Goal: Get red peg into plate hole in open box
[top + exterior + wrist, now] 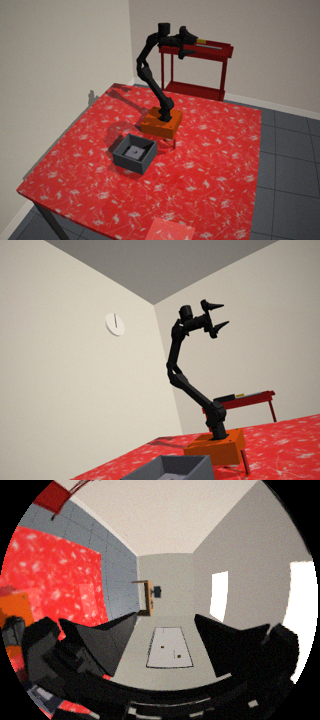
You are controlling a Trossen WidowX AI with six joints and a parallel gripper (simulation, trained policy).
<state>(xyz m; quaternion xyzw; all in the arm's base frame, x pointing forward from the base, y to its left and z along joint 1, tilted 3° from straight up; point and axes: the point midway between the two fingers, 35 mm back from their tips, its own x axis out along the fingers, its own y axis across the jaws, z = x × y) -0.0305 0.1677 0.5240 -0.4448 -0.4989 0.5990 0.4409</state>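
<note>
My gripper tip is 57 cm above the red peg, 20 cm short of it and 4 cm to the left of it. Also, from my gripper tip: grey box: 58 cm below, 38 cm ahead, 21 cm to the right; grey plate: 56 cm below, 38 cm ahead, 21 cm to the right.
</note>
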